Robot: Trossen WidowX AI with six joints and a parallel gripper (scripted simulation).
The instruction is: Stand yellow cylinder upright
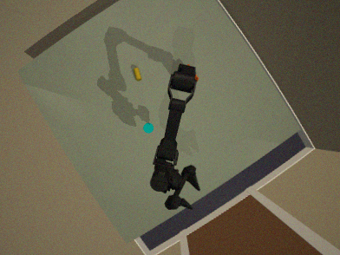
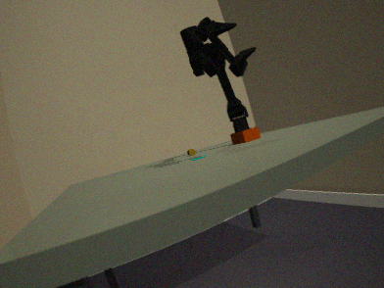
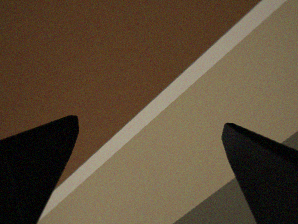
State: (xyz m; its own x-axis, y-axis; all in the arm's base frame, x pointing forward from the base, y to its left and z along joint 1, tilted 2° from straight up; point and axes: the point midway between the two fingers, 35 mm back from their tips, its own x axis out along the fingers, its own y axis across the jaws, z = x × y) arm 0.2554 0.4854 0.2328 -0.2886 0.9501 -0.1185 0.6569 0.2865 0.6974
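The yellow tall cylinder is 66 cm to the right of my gripper tip, 27 cm below it and 2 cm behind it. From my gripper tip the other things lie so: cyan circle 36 cm to the right, 29 cm below, 7 cm ahead.
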